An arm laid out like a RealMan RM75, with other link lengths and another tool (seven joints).
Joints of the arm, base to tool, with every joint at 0 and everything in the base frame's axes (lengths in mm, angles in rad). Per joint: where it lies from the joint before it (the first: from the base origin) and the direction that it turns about. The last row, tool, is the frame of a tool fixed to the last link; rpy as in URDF.
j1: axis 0 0 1 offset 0 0 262.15
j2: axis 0 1 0 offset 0 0 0
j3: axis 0 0 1 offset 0 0 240.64
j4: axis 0 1 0 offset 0 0 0
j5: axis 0 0 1 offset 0 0 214.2
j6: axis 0 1 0 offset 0 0 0
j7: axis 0 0 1 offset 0 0 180
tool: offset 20 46 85 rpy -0.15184 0 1.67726
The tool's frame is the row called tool.
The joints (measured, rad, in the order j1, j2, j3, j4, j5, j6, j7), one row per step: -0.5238 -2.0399 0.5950 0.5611 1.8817 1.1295 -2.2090; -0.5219 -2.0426 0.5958 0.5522 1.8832 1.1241 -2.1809; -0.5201 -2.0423 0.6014 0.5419 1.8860 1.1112 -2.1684; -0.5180 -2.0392 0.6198 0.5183 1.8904 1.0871 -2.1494; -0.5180 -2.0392 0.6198 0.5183 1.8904 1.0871 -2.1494; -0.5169 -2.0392 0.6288 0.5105 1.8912 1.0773 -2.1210; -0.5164 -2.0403 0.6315 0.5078 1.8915 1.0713 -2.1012; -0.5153 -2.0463 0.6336 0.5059 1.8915 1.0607 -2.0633
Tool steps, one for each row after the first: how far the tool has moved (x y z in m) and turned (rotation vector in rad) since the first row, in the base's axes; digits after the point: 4 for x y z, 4 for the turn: -0.0017 -0.0024 -0.0046 -0.0014 0.0171 -0.0091; -0.0058 -0.0036 -0.0086 -0.0054 0.0315 -0.0045; -0.0133 -0.0066 -0.0179 -0.0210 0.0581 0.0039; -0.0133 -0.0066 -0.0179 -0.0210 0.0581 0.0039; -0.0154 -0.0086 -0.0225 -0.0247 0.0839 -0.0082; -0.0163 -0.0095 -0.0247 -0.0238 0.1004 -0.0172; -0.0170 -0.0110 -0.0289 -0.0197 0.1281 -0.0351
